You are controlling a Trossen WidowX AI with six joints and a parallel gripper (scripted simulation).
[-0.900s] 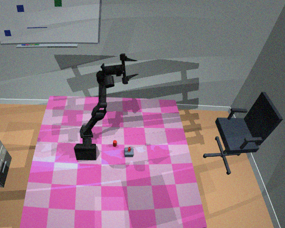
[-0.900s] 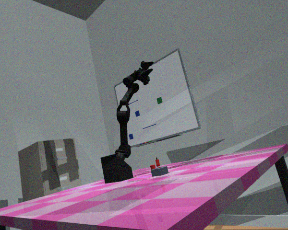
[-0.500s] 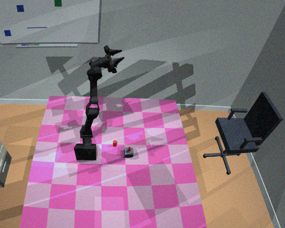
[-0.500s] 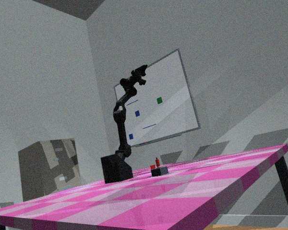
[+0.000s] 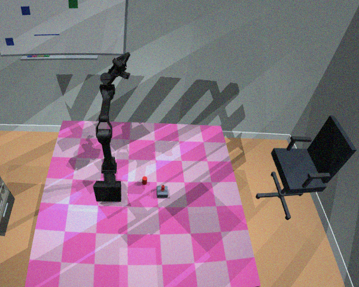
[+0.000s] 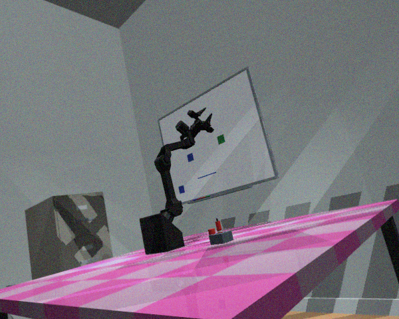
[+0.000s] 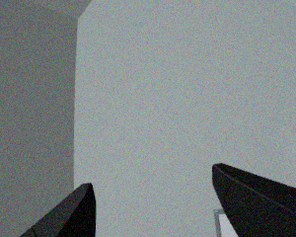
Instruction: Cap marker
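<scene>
Now: the red cap 70 cm below my gripper tip, 36 cm to the right of it and 12 cm ahead of it. The rest, counted from my gripper tip: grey holder block: 70 cm below, 44 cm to the right, 22 cm ahead.
</scene>
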